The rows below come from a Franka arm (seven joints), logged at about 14 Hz.
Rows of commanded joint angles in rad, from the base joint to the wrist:
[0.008, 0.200, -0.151, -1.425, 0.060, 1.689, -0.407]
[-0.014, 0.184, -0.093, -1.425, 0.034, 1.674, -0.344]
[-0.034, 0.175, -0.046, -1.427, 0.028, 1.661, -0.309]
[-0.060, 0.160, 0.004, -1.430, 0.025, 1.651, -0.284]
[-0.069, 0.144, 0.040, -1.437, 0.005, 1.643, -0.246]
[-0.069, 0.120, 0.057, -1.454, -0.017, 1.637, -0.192]
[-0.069, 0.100, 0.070, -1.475, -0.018, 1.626, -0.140]
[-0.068, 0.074, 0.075, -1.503, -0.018, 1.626, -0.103]
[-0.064, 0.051, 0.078, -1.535, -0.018, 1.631, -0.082]
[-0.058, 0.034, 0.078, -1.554, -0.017, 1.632, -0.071]
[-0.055, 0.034, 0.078, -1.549, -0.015, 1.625, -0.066]
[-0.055, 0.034, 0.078, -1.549, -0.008, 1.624, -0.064]
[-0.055, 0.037, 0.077, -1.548, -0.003, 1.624, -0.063]
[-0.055, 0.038, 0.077, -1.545, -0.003, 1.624, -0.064]
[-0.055, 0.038, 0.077, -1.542, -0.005, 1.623, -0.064]
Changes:
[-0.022, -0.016, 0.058, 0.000, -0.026, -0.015, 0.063]
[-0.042, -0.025, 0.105, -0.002, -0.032, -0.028, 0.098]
[-0.068, -0.040, 0.155, -0.005, -0.035, -0.038, 0.123]
[-0.077, -0.056, 0.191, -0.012, -0.055, -0.046, 0.161]
[-0.077, -0.080, 0.208, -0.029, -0.077, -0.052, 0.215]
[-0.077, -0.100, 0.221, -0.050, -0.078, -0.063, 0.267]
[-0.076, -0.126, 0.226, -0.078, -0.078, -0.063, 0.304]
[-0.072, -0.149, 0.229, -0.110, -0.078, -0.058, 0.325]
[-0.066, -0.166, 0.229, -0.129, -0.077, -0.057, 0.336]
[-0.063, -0.166, 0.229, -0.124, -0.075, -0.064, 0.341]
[-0.063, -0.166, 0.229, -0.124, -0.068, -0.065, 0.343]
[-0.063, -0.163, 0.228, -0.123, -0.063, -0.065, 0.344]
[-0.063, -0.162, 0.228, -0.120, -0.063, -0.065, 0.343]
[-0.063, -0.162, 0.228, -0.117, -0.065, -0.066, 0.343]

